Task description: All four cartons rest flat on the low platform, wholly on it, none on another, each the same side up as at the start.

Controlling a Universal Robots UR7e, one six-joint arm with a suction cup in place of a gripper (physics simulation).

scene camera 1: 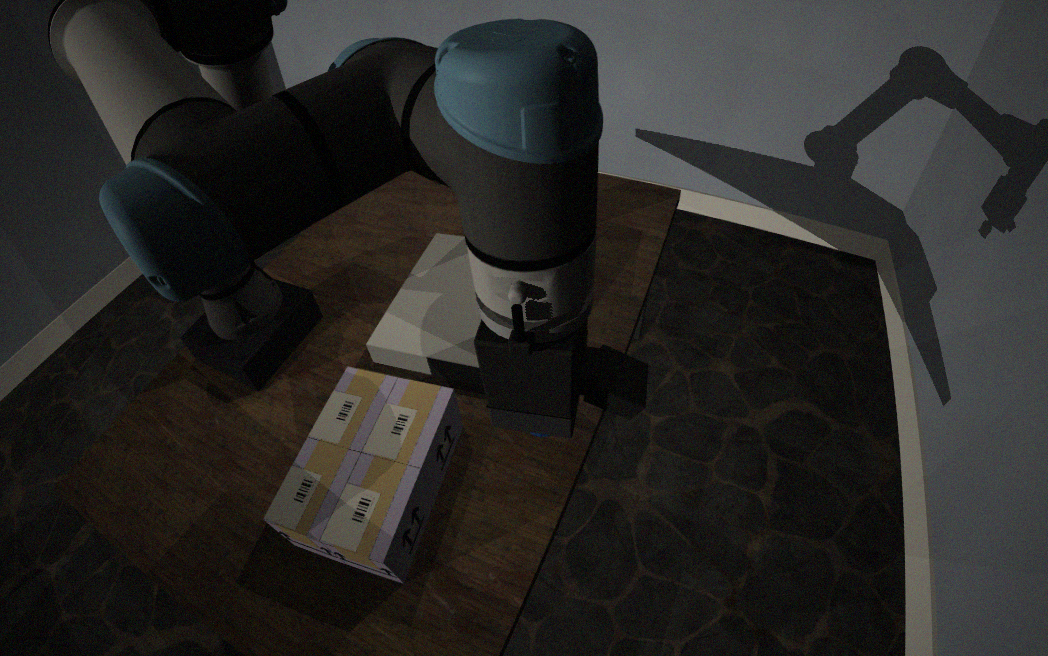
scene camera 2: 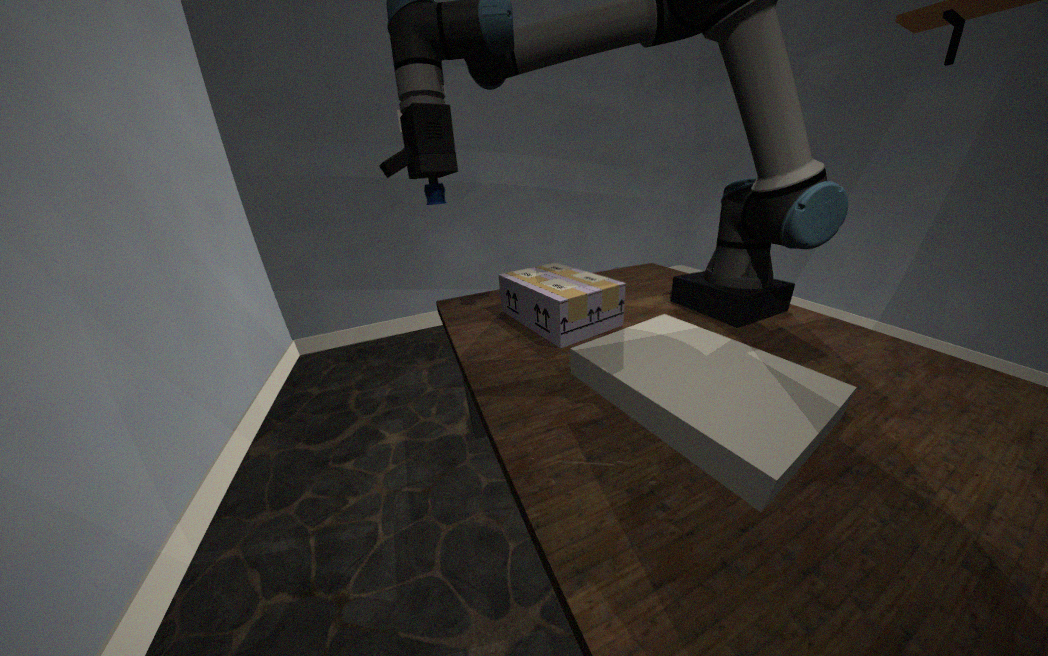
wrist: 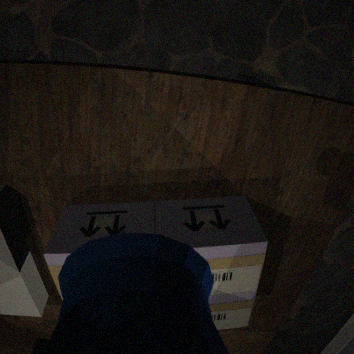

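Seen in the pictures: hand at its tool point: (scene camera 2: 436, 203) (wrist: 136, 291); arm's base at its link origin: (scene camera 1: 246, 309) (scene camera 2: 736, 280).
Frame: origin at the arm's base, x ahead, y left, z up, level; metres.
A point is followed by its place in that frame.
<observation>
Four lilac cartons with tan tape and white barcode labels stand in a tight two-by-two block on the table. In scene camera 1 they are the back left carton (scene camera 1: 331, 421) {x 0.312, y -0.205, z 0.030 m}, back right carton (scene camera 1: 390, 425) {x 0.400, y -0.192, z 0.030 m}, front left carton (scene camera 1: 297, 491) {x 0.312, y -0.316, z 0.030 m} and front right carton (scene camera 1: 357, 510) {x 0.403, y -0.319, z 0.030 m}. Labels face up and side arrows point up. The block (scene camera 2: 533, 305) (wrist: 200, 225) is partly hidden behind the cup in the wrist view. The low pale platform (scene camera 1: 425, 317) {x 0.355, y 0.057, z -0.021 m} (scene camera 2: 711, 386) {x 0.437, y 0.166, z -0.021 m} (wrist: 20, 295) {x 0.330, y -0.007, z -0.021 m} is bare where it shows. My blue suction cup (scene camera 1: 539, 434) (scene camera 2: 435, 194) (wrist: 135, 280) hangs high above the table, touching nothing.
The wooden table (scene camera 1: 494, 526) {x 0.555, y -0.266, z -0.069 m} (scene camera 2: 618, 479) {x 0.610, y 0.164, z -0.069 m} (wrist: 125, 130) {x 0.568, y -0.220, z -0.070 m} ends in a long edge on the arm's outer side, above a dark stone floor (scene camera 1: 734, 464) (scene camera 2: 371, 479). The arm's black base (scene camera 1: 251, 336) {x 0.054, y -0.061, z 0.000 m} (scene camera 2: 730, 297) {x 0.112, y 0.037, z -0.008 m} stands on the table. The cartons are close to one platform end.
</observation>
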